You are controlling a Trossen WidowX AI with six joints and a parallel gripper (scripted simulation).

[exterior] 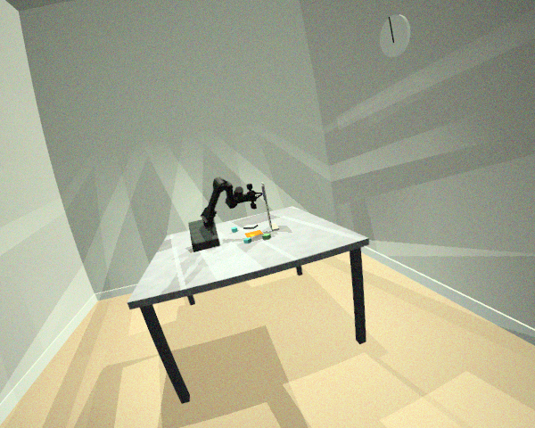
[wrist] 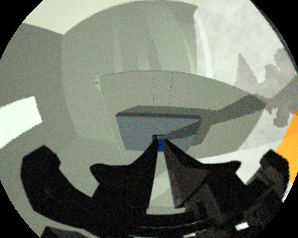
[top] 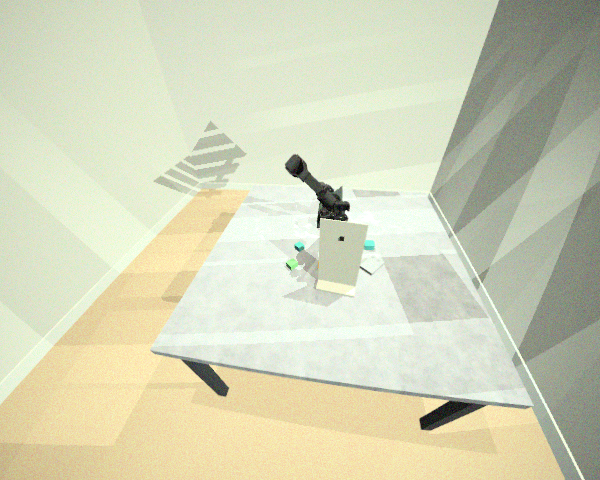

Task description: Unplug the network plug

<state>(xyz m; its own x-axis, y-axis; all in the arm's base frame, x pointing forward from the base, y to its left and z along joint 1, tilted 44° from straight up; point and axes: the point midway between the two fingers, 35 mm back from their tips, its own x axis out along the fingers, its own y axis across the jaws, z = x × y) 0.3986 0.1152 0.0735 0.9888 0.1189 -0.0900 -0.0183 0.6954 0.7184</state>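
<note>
The orange marked square lies 130 mm behind my gripper tip, 40 mm to the right of it and 280 mm below it. The rest, counted from my gripper tip: flat grey plate 120 mm behind, 170 mm to the left, 270 mm below; then upright panel 20 mm ahead, 110 mm below; then blue plug 10 mm ahead.
</note>
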